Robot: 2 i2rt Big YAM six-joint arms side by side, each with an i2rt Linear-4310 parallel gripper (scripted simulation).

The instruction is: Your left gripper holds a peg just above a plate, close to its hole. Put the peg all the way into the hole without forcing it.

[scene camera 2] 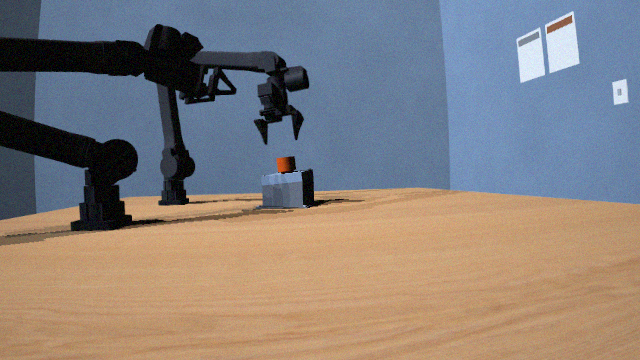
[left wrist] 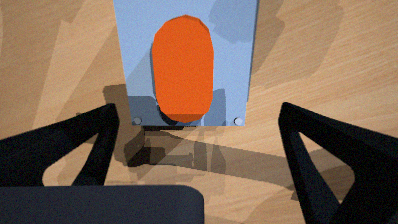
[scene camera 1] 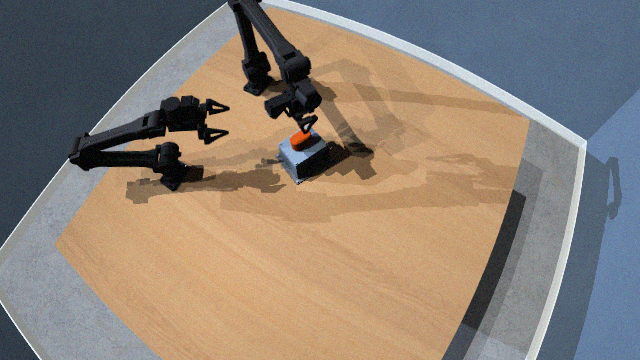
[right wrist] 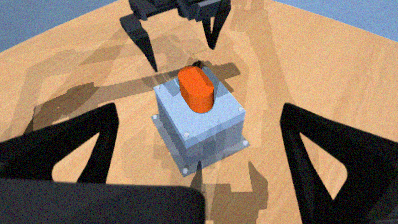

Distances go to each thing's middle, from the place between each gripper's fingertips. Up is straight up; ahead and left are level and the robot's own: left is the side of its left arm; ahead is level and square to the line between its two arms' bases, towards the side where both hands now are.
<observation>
Right now my left hand (scene camera 2: 280,142) is 9 cm above the orange peg (left wrist: 183,56), 2 cm short of it and 1 cm to the left of it. From my left hand the other things lie so: pale blue plate (scene camera 1: 317,146): 12 cm below, 2 cm ahead, 1 cm to the right.
Right now my right hand (scene camera 2: 224,95) is 190 mm above the orange peg, 170 mm short of it and 150 mm to the right of it. The rest, counted from my right hand: pale blue plate: 220 mm below, 180 mm ahead, 160 mm to the left.
</observation>
